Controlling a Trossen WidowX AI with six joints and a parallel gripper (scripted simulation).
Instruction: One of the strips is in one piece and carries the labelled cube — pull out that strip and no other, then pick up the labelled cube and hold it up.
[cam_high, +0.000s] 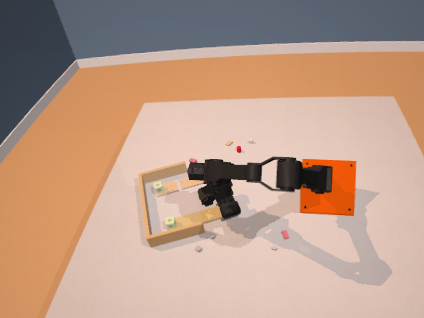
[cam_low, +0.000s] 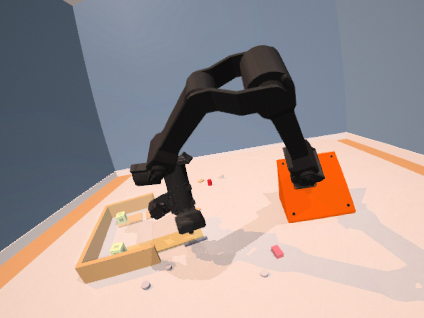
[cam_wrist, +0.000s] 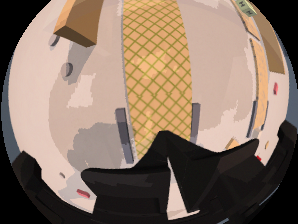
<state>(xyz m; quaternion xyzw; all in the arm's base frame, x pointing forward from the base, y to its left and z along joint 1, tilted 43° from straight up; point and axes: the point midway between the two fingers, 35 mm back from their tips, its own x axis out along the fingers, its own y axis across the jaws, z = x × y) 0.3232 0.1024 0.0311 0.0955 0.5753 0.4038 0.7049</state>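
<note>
The strip lies 8 cm ahead of my gripper tip and 4 cm to the left of it.
</note>
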